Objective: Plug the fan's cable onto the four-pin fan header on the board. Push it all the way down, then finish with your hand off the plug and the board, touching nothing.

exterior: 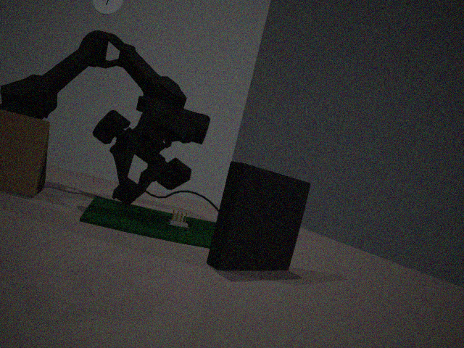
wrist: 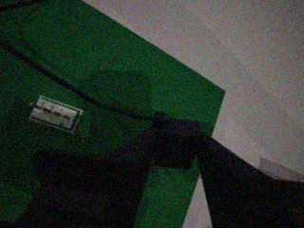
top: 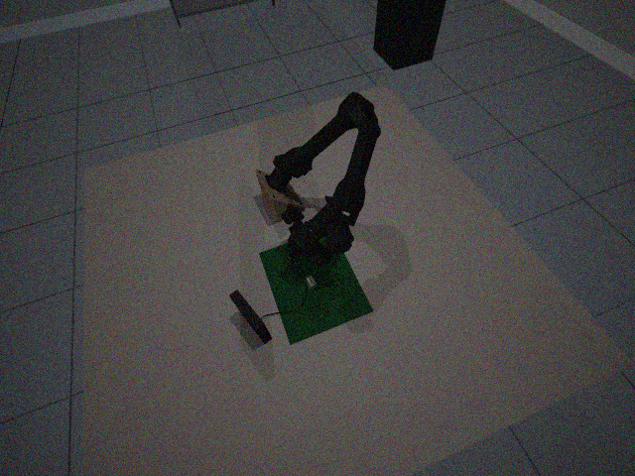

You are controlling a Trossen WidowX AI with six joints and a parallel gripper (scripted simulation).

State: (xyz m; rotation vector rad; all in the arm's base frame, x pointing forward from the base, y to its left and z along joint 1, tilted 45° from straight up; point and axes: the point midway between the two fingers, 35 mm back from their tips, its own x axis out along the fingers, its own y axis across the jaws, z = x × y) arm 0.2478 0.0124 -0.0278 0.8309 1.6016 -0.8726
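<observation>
Now: the white four-pin fan header 90 mm ahead of my gripper tip, 50 mm below it and 20 mm to the left of it. From my gripper tip the other things lie so: green board 90 mm ahead, 60 mm below, 30 mm to the left; then black fan 150 mm to the right, 150 mm ahead, 10 mm above; then black plug 10 mm to the left, 10 mm below.
</observation>
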